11 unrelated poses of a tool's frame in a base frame.
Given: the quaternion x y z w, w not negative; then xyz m.
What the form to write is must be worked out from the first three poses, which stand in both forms.
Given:
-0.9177 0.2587 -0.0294 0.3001 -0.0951 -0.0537 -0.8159
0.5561 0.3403 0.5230 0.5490 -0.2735 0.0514 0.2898
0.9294 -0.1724 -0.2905 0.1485 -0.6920 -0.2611 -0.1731
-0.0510 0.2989 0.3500 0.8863 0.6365 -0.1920 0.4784
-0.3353 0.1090 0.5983 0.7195 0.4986 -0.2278 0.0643
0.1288 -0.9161 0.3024 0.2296 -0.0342 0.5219 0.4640
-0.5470 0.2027 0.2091 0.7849 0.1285 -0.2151 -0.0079
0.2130 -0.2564 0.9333 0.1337 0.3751 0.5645 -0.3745
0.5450 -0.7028 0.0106 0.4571 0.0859 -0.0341 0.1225
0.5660 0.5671 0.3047 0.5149 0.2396 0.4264 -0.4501
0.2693 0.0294 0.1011 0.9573 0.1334 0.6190 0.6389
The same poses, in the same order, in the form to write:
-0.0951 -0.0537 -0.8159 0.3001 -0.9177 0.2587 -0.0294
-0.2735 0.0514 0.2898 0.5490 0.5561 0.3403 0.5230
-0.6920 -0.2611 -0.1731 0.1485 0.9294 -0.1724 -0.2905
0.6365 -0.1920 0.4784 0.8863 -0.0510 0.2989 0.3500
0.4986 -0.2278 0.0643 0.7195 -0.3353 0.1090 0.5983
-0.0342 0.5219 0.4640 0.2296 0.1288 -0.9161 0.3024
0.1285 -0.2151 -0.0079 0.7849 -0.5470 0.2027 0.2091
0.3751 0.5645 -0.3745 0.1337 0.2130 -0.2564 0.9333
0.0859 -0.0341 0.1225 0.4571 0.5450 -0.7028 0.0106
0.2396 0.4264 -0.4501 0.5149 0.5660 0.5671 0.3047
0.1334 0.6190 0.6389 0.9573 0.2693 0.0294 0.1011

